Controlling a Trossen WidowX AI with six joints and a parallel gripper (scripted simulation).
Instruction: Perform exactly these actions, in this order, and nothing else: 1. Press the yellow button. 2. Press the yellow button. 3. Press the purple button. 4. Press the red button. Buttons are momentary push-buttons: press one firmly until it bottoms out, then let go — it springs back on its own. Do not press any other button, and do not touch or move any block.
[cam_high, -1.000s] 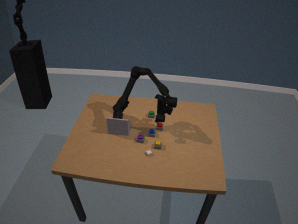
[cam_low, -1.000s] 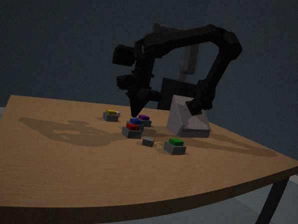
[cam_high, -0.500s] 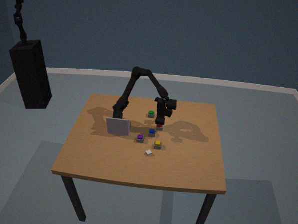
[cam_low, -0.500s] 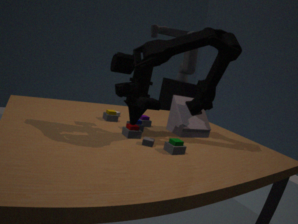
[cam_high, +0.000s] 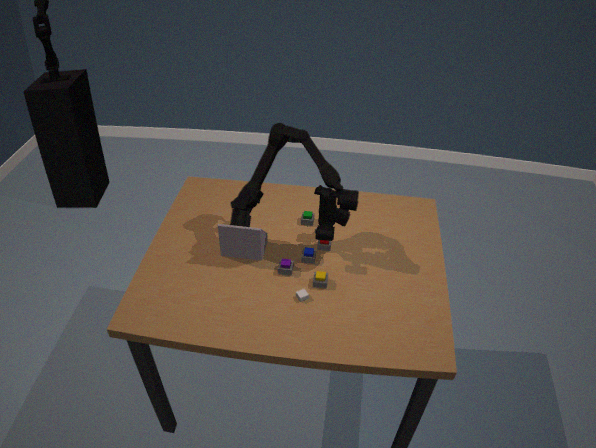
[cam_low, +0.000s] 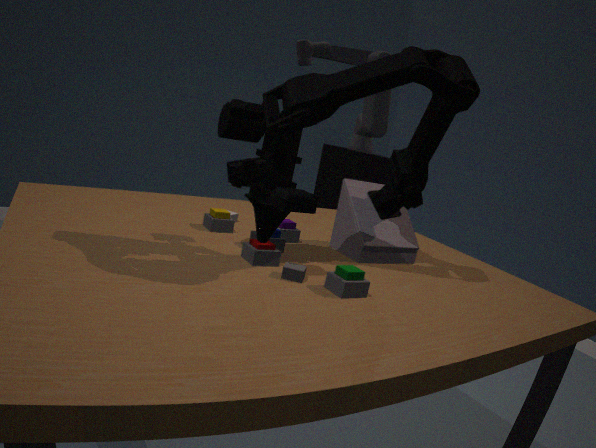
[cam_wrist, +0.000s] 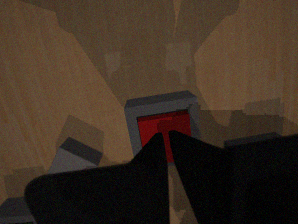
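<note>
The red button lies 10 mm below my gripper tip. The rest, counted from my gripper tip: blue button (70 mm to the right, 60 mm behind); small grey block (80 mm to the left, 20 mm below, 10 mm behind); green button (150 mm to the left, 60 mm behind).
</note>
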